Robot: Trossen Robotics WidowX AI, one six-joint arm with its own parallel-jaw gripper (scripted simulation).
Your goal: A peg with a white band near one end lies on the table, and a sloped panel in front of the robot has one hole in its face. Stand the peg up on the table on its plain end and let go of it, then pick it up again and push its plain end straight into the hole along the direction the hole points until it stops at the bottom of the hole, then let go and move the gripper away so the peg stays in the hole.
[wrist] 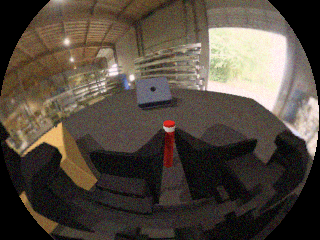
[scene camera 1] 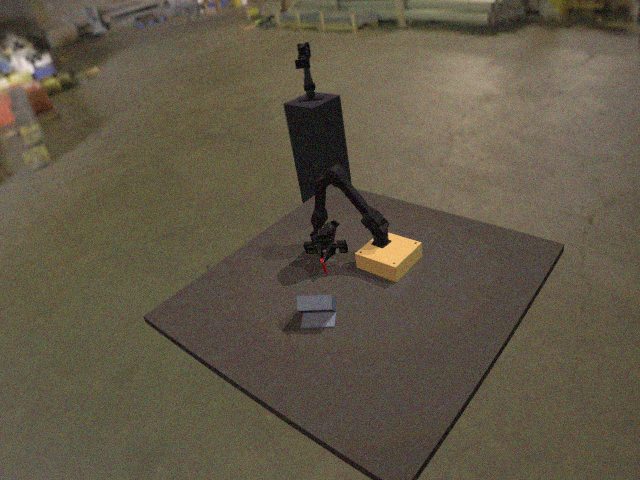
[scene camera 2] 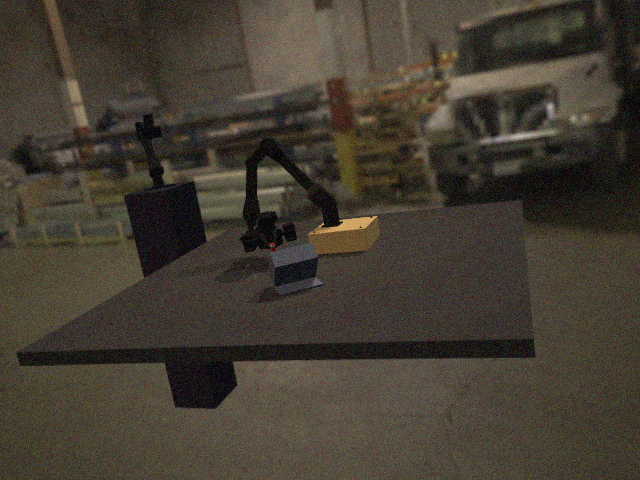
Labels:
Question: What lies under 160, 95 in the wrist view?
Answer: A grey sloped panel.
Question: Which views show the gripper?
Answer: The wrist view, scene camera 1 and scene camera 2: all of them.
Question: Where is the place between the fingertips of the gripper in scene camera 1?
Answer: At 322, 261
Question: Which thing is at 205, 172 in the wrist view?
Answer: The gripper.

